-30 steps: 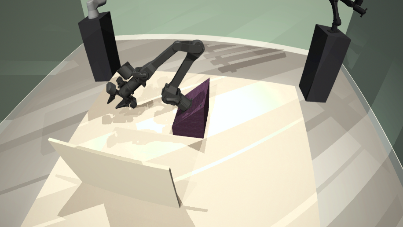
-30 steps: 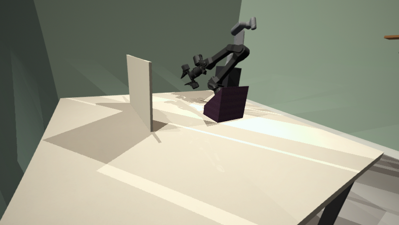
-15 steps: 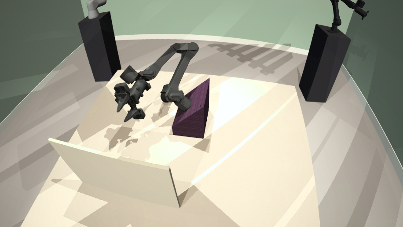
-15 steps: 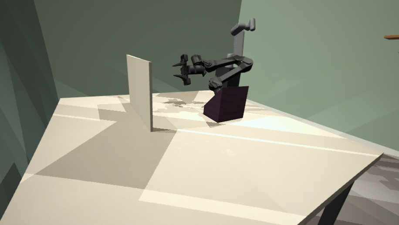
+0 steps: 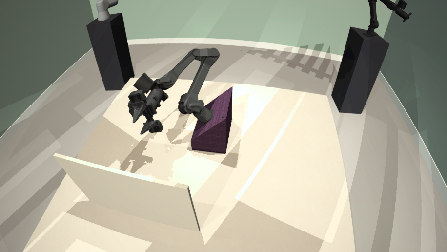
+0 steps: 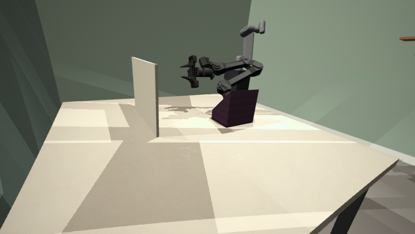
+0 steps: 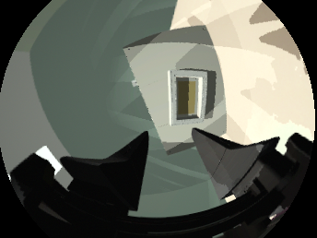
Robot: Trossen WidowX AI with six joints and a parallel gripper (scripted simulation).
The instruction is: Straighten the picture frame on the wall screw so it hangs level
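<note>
The picture frame lies 20 cm ahead of my gripper tip, 1 cm to the right of it and 9 cm below it. Round my gripper tip: wall panel (21 cm ahead, 2 cm to the right, 11 cm below).
</note>
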